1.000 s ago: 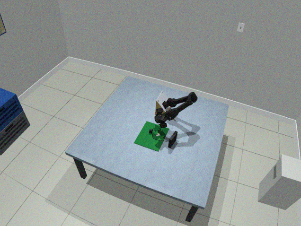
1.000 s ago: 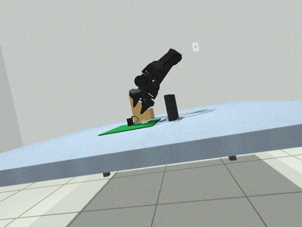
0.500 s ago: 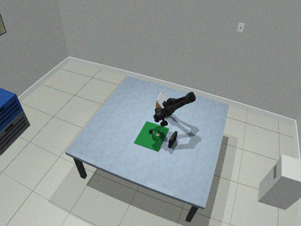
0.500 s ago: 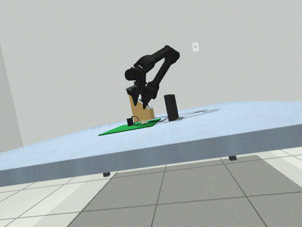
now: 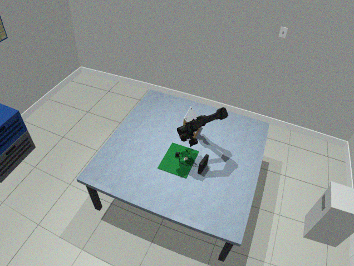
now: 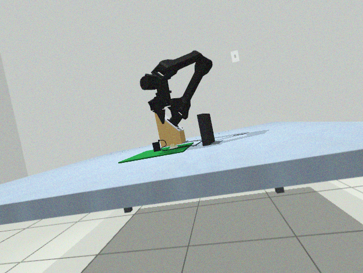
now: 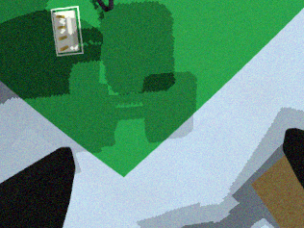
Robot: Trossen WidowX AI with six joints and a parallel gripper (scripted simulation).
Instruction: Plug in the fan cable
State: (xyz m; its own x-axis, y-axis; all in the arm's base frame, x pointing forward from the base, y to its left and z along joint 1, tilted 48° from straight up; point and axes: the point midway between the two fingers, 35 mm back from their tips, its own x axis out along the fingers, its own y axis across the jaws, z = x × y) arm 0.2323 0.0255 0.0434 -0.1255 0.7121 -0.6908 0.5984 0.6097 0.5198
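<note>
My gripper tip is 80 mm short of the black fan plug, 50 mm to the left of it and 90 mm above it. Round my gripper tip: black fan (100 mm ahead, 170 mm to the left, 60 mm below); then green board (100 mm ahead, 20 mm to the right, 130 mm below); then white four-pin header (70 mm ahead, 20 mm to the left, 120 mm below).
</note>
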